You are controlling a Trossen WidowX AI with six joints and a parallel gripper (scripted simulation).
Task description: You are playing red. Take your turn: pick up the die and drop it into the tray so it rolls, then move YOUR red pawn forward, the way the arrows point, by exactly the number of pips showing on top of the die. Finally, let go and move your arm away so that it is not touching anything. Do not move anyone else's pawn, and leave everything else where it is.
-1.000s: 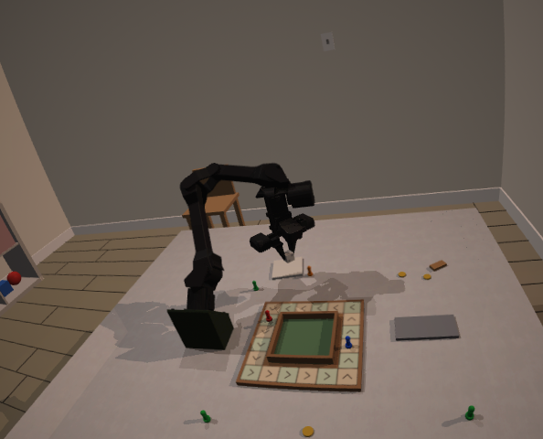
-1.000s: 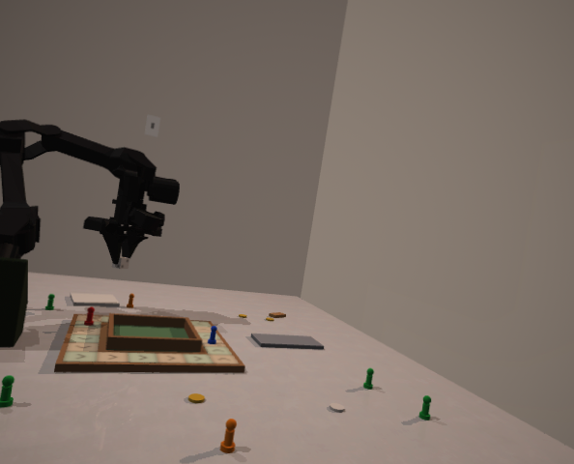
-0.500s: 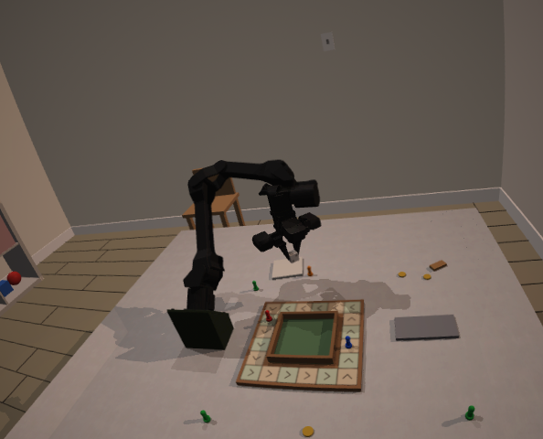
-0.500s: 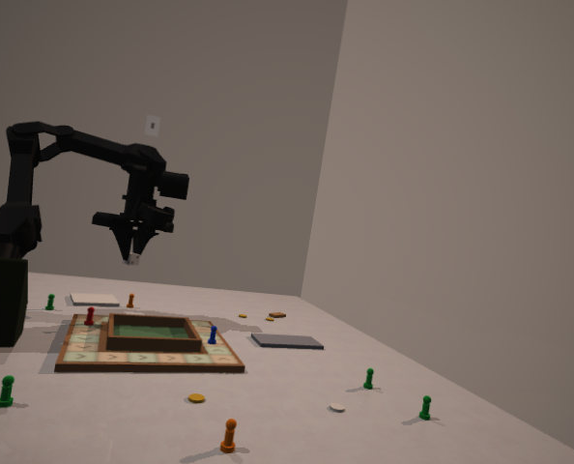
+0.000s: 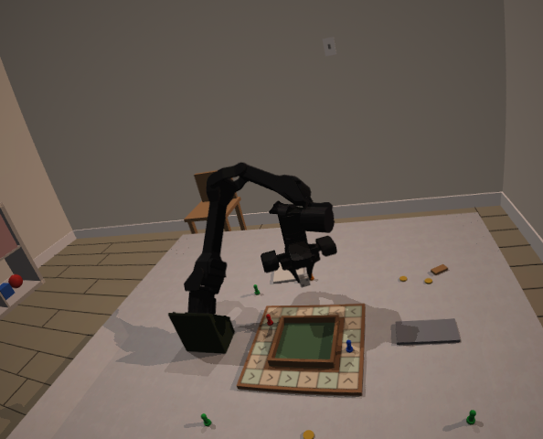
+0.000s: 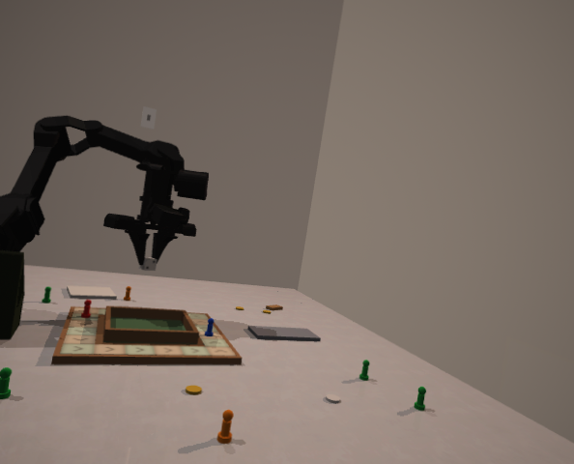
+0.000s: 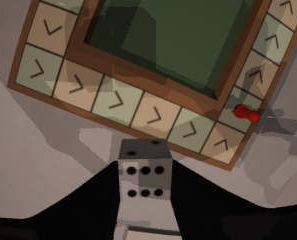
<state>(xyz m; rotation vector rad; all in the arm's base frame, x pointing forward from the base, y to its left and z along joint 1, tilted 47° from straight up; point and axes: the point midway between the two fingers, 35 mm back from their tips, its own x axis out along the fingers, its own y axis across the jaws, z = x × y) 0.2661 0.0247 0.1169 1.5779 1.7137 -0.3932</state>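
Right now the red pawn is 11 cm behind my gripper tip, 5 cm to the right of it and 9 cm below it. The rest, counted from my gripper tip: blue pawn: 11 cm ahead, 16 cm to the right, 9 cm below; white die: right at my gripper tip; green-floored tray: 12 cm to the right, 11 cm below.
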